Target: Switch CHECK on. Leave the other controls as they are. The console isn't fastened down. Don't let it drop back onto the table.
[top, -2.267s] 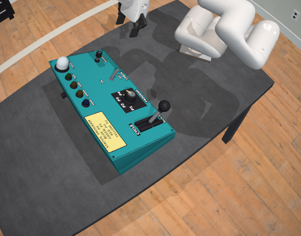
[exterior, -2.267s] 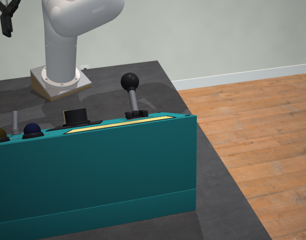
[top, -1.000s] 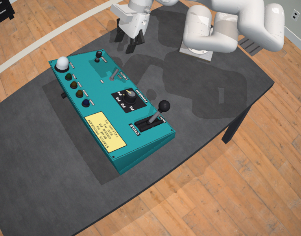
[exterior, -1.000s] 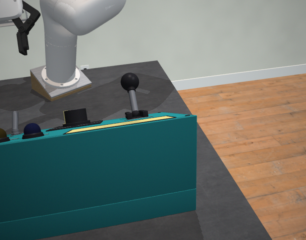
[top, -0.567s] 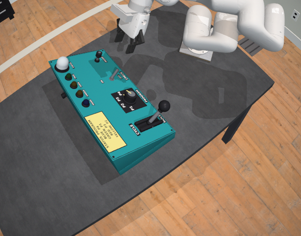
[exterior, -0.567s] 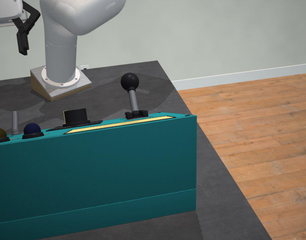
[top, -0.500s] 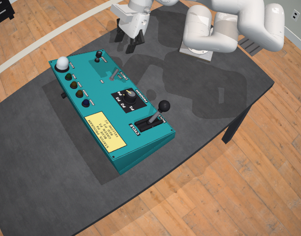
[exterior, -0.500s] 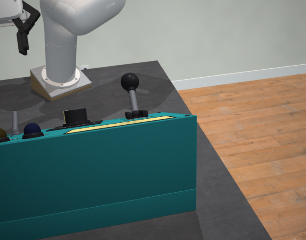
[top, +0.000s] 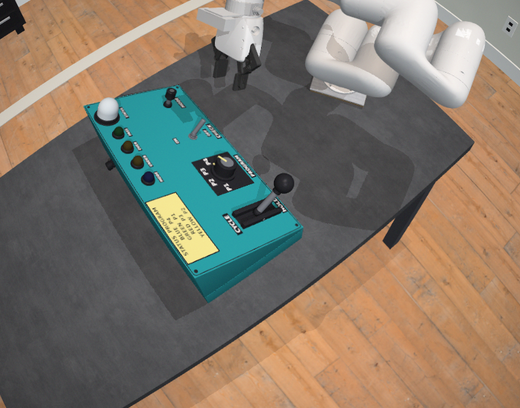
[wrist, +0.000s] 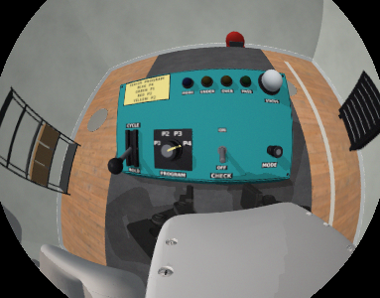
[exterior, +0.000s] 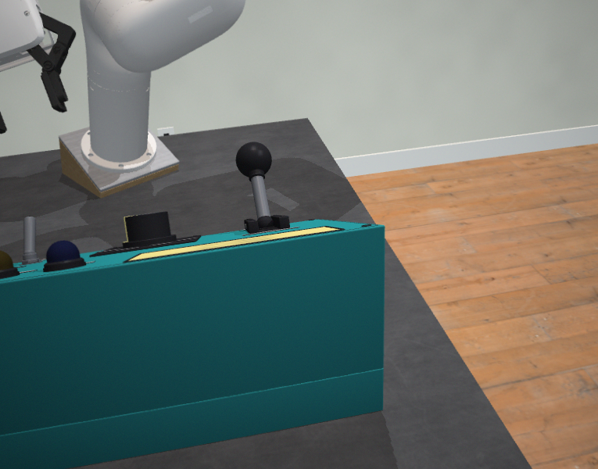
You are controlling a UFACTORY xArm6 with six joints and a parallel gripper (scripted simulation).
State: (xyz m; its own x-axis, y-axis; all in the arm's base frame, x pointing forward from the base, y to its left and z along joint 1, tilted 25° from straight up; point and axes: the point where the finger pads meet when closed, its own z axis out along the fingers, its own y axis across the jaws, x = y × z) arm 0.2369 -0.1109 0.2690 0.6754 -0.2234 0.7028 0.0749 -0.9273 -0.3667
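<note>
The check toggle is 12 cm below my hand, 10 cm ahead of it and 1 cm to the right of it. Round my hand: teal console (14 cm ahead, 13 cm below, 5 cm to the left); mode knob (13 cm to the right, 11 cm below, 9 cm ahead); program dial (11 cm below, 11 cm ahead, 10 cm to the left).
</note>
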